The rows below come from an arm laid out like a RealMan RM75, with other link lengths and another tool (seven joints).
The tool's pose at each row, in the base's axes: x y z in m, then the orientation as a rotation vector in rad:
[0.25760, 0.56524, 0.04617, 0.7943, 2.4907, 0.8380]
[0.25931, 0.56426, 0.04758, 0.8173, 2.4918, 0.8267]
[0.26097, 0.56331, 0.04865, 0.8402, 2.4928, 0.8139]
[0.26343, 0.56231, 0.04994, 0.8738, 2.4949, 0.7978]
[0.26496, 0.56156, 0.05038, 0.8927, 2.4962, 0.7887]
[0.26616, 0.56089, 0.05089, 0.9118, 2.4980, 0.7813]
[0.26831, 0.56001, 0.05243, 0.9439, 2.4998, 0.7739]
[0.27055, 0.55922, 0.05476, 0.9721, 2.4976, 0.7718]
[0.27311, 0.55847, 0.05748, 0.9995, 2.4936, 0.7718]
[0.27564, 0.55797, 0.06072, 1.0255, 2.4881, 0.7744]
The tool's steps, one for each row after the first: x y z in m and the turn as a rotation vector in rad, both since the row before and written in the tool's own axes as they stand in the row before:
[-0.00217, 0.00092, -0.00057, 0.0117, -0.0037, 0.0139]
[-0.00204, 0.00073, -0.00033, 0.0125, -0.0042, 0.0136]
[-0.00270, 0.00119, -0.00011, 0.0172, -0.0041, 0.0205]
[-0.00169, 0.00047, 0.00016, 0.0098, -0.0020, 0.0116]
[-0.00140, 0.00043, -0.00004, 0.0092, -0.0007, 0.0120]
[-0.00237, 0.00139, -0.00044, 0.0121, 0.0003, 0.0213]
[-0.00245, 0.00201, -0.00100, 0.0066, -0.0006, 0.0196]
[-0.00266, 0.00248, -0.00115, 0.0045, -0.0010, 0.0195]
[-0.00247, 0.00297, -0.00150, 0.0021, -0.0009, 0.0190]

